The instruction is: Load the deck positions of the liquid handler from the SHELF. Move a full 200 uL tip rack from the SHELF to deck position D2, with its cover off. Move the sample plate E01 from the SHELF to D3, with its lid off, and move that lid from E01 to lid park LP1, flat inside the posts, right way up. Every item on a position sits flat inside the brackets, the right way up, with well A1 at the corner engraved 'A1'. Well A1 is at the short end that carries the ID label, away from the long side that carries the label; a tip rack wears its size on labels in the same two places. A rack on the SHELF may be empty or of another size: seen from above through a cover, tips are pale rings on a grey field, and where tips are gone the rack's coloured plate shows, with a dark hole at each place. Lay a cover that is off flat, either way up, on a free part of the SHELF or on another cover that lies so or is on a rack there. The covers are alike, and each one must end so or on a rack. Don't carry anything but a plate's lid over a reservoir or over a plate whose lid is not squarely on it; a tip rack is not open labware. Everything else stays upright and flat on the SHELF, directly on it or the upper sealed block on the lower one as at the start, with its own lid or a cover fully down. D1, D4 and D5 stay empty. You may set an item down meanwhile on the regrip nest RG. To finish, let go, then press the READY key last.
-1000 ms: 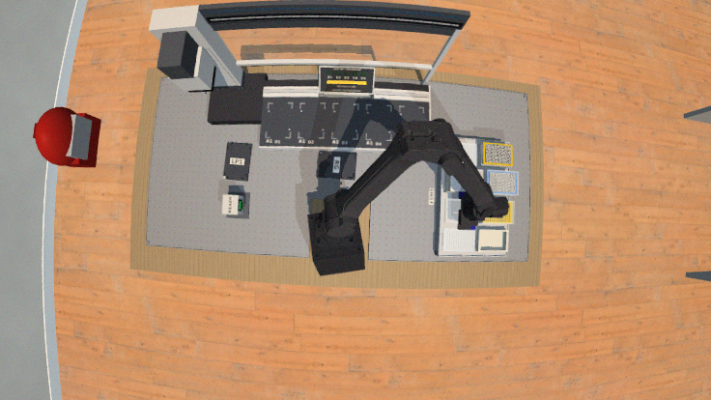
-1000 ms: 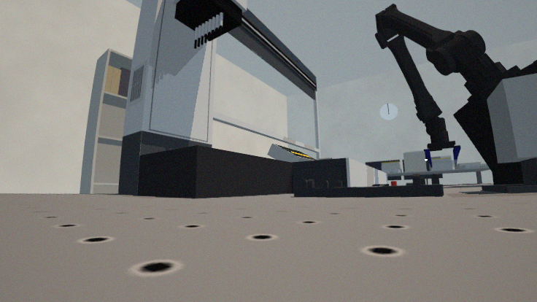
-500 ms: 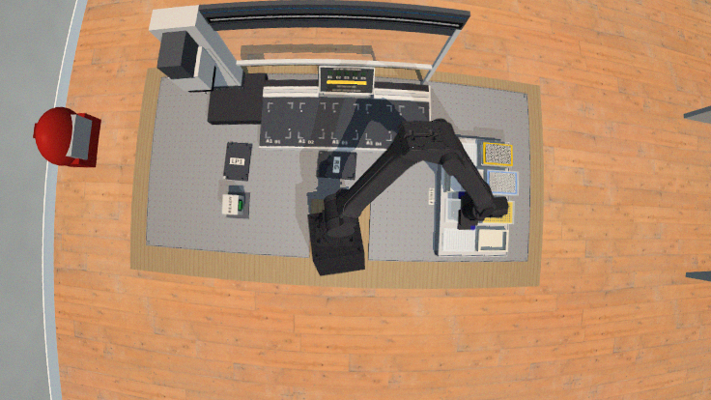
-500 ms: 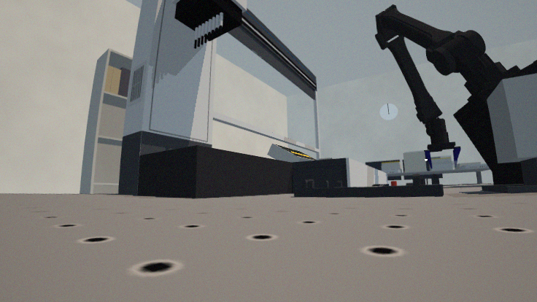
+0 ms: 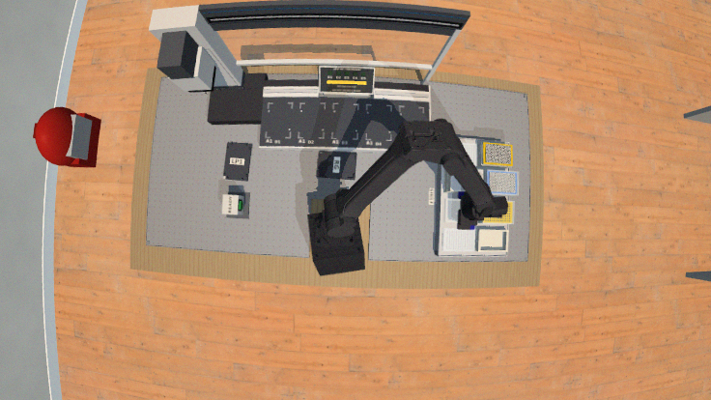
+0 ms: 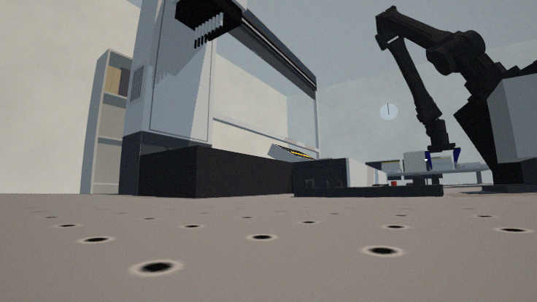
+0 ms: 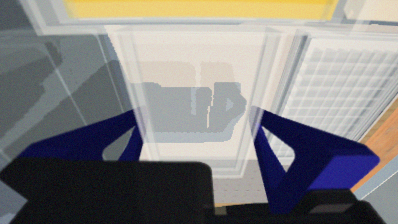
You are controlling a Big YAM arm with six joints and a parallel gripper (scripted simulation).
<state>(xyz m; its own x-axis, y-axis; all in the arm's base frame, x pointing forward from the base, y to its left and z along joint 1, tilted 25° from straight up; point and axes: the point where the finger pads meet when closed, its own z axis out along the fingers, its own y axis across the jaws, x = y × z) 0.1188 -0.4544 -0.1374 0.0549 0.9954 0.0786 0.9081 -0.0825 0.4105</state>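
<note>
My hand is 5 cm short of the shelf, 7 cm to the left of it and 2 cm above it. Also, from my hand: white sealed block: 11 cm ahead, 1 cm to the right, 4 cm above; then clear tip rack cover: 1 cm above; then shelf label: 6 cm ahead, 9 cm to the left, 8 cm below.
</note>
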